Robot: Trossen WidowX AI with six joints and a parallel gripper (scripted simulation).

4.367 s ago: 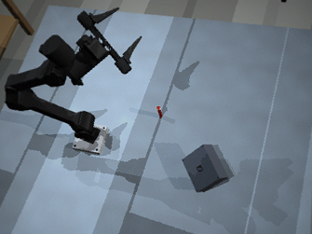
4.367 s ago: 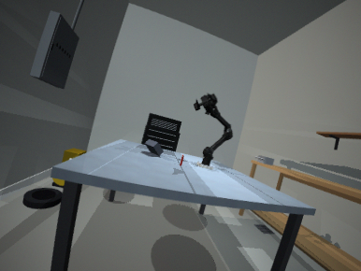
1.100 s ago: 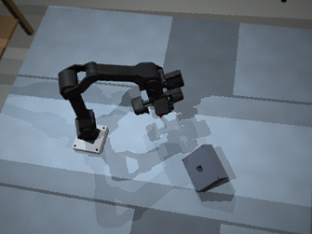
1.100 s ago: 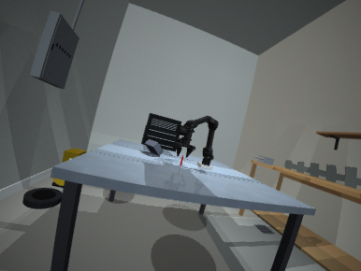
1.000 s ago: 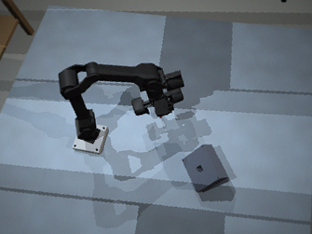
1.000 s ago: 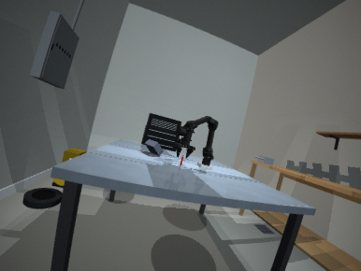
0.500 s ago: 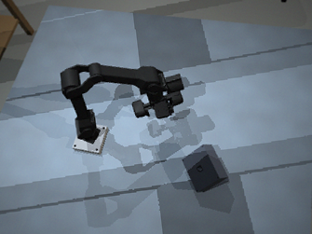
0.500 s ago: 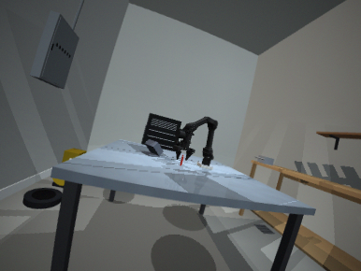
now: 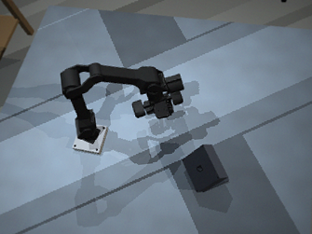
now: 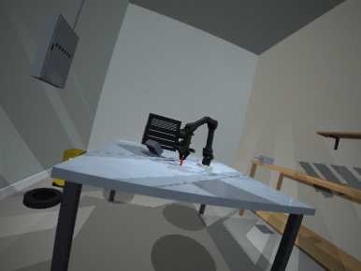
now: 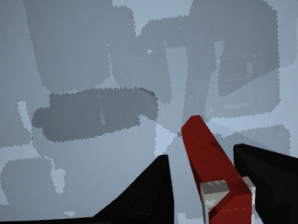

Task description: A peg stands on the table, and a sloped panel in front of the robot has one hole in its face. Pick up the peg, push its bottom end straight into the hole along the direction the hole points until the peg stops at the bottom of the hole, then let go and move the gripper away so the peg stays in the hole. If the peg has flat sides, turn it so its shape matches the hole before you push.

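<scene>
My gripper tip is now 24 cm short of the dark sloped panel, 15 cm to the left of it and 2 cm below it. From my gripper tip the other things lie so: red square-sided peg 2 cm above.
</scene>
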